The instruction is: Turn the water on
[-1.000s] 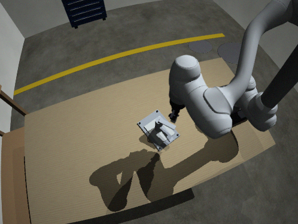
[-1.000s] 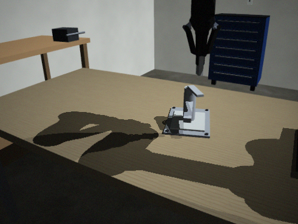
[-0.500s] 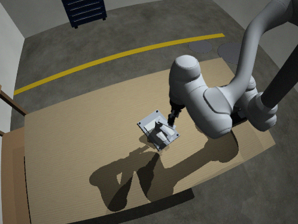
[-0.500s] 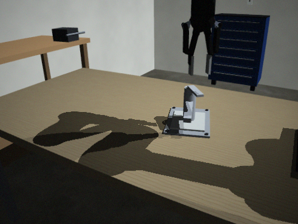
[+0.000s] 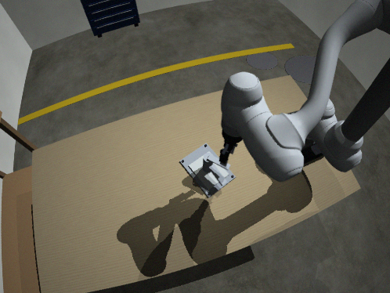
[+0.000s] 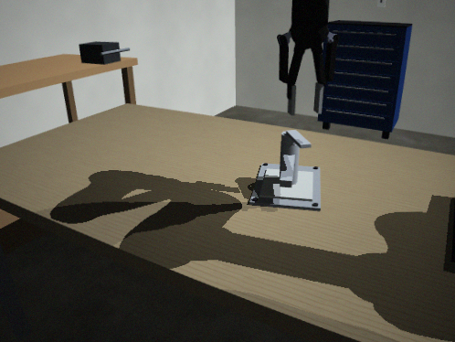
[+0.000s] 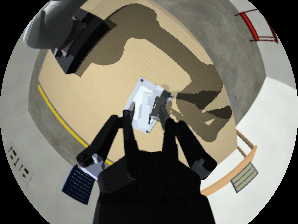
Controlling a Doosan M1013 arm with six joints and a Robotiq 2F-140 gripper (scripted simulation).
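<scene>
Now: hand 100 mm above the lever, 20 mm to the left of it and 20 mm short of it. The rest, counted from my hand: tap (160 mm below, 40 mm to the right, 40 mm ahead).
</scene>
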